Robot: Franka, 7 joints.
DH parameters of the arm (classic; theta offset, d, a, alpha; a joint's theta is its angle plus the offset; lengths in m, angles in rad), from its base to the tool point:
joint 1: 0 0.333 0 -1.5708
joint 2: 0 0 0 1.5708
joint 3: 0 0.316 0.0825 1.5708
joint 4: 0 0 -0.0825 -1.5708
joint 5: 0 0.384 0 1.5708
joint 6: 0 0 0.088 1.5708
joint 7: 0 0.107 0 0
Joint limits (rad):
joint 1: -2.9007..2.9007
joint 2: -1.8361..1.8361
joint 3: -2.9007..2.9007
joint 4: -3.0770..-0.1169
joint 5: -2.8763..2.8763
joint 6: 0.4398..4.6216
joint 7: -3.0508..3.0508
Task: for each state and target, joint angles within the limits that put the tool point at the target. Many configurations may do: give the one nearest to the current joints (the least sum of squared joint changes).
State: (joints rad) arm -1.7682 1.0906 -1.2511 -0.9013 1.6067 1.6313 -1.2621
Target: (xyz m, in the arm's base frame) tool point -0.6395 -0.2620 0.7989
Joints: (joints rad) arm -2.2099 0.7680 -1.4624 -0.7579 1.6880 1.9795 -1.2621
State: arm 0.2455 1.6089 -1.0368 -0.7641 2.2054 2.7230 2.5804
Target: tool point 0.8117 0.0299 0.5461
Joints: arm 0.4256 1.1848 -1.1772 -0.5774 2.1877 2.8066 2.5804
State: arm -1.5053 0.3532 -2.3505 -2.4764 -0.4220 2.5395 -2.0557
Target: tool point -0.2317 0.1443 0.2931
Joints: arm -1.1080 0.7552 -2.2773 -2.9966 -0.3787 2.1514 -2.0557
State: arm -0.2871 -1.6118 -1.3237 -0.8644 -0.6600 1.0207 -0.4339
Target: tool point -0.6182 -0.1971 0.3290
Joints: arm -0.4021 -1.6238 -1.3288 -1.0067 -0.6171 0.8230 -0.4339
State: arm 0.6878 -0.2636 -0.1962 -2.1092 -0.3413 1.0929 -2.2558
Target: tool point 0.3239 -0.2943 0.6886
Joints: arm 0.2970 -0.4287 -0.6945 -1.7019 -0.5239 1.2643 -2.2558
